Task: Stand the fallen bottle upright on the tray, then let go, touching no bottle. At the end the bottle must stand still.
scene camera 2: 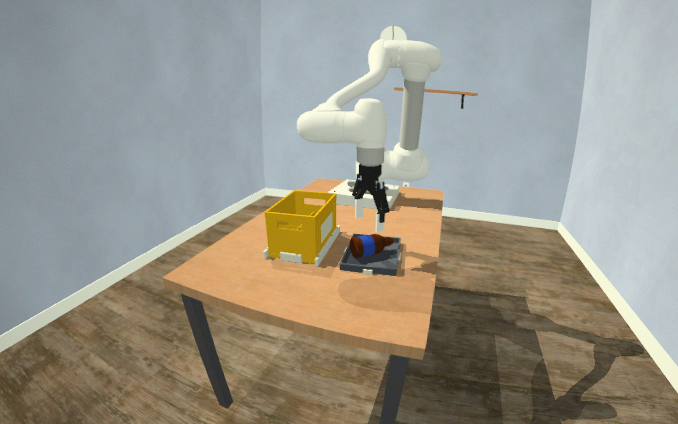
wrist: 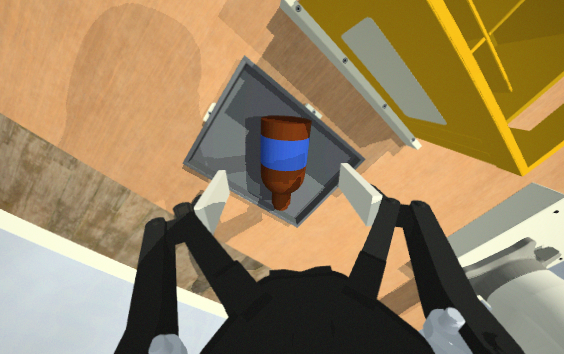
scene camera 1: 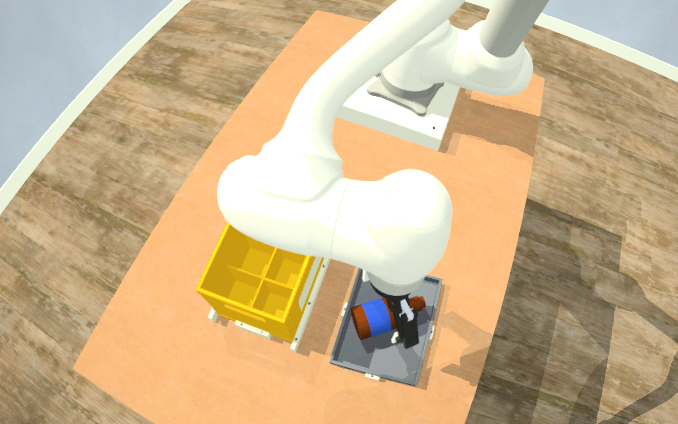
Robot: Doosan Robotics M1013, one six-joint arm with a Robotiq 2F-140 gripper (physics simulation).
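Where they show: gripper, fingertip midpoint: (scene camera 2: 369, 223) (wrist: 284, 178) (scene camera 1: 384, 307); arm's base at its link origin: (wrist: 494, 268) (scene camera 1: 406, 87).
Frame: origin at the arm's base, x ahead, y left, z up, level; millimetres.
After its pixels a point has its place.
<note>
The brown bottle with a blue label (scene camera 1: 377, 317) {x 649, y 233, z 26 mm} (scene camera 2: 368, 245) {x 666, y 250, z 7 mm} (wrist: 285, 153) {x 646, y 226, z 27 mm} lies on its side in the grey tray (scene camera 1: 380, 357) {x 706, y 278, z -47 mm} (scene camera 2: 385, 270) {x 736, y 339, z -35 mm} (wrist: 225, 135) {x 714, y 294, z -47 mm}. Its base faces the yellow crate and its neck points to the opposite side, toward the bottom in the wrist view. My gripper (scene camera 1: 381, 306) {x 640, y 239, z 77 mm} (scene camera 2: 369, 220) {x 640, y 239, z 77 mm} (wrist: 284, 178) {x 640, y 239, z 77 mm} is open and empty, pointing down above the bottle. In the wrist view the bottle's shoulder and neck show between the two pale fingertips, with a gap on both sides. One finger hides part of the bottle near its shoulder in scene camera 1.
The yellow crate with compartments (scene camera 1: 270, 325) {x 777, y 61, z 51 mm} (scene camera 2: 290, 242) {x 787, y 7, z 19 mm} (wrist: 400, 25) {x 690, y 82, z 91 mm} stands beside the tray, with a white rail (scene camera 1: 310, 300) {x 673, y 85, z -22 mm} (wrist: 345, 60) {x 680, y 86, z -22 mm} along its side. The arm hides part of the crate in scene camera 1. The robot's white base plate (scene camera 1: 390, 130) {x 152, y 22, z -33 mm} is farther back on the table.
</note>
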